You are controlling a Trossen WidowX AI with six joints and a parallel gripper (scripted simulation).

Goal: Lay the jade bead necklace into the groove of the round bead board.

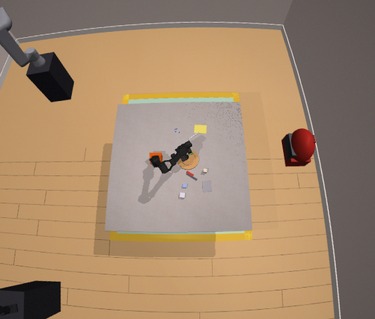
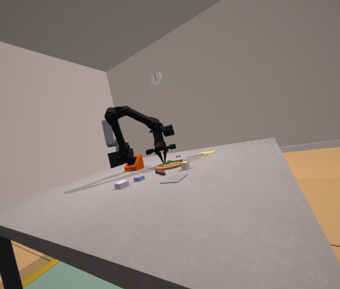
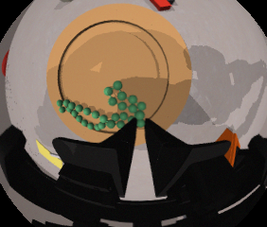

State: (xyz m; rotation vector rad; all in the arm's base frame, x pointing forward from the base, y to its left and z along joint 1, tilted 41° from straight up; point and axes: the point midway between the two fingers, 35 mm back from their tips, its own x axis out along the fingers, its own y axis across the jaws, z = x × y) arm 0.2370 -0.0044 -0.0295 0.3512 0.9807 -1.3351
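The round wooden bead board is 60 mm ahead of my gripper tip, 20 mm to the right of it and 10 mm below it. From my gripper tip the other things lie so: beige cube 200 mm ahead, 150 mm to the right; then red-handled tool 70 mm ahead, 180 mm to the right, 10 mm below; then blue block 10 mm ahead, 270 mm to the right, 10 mm below.
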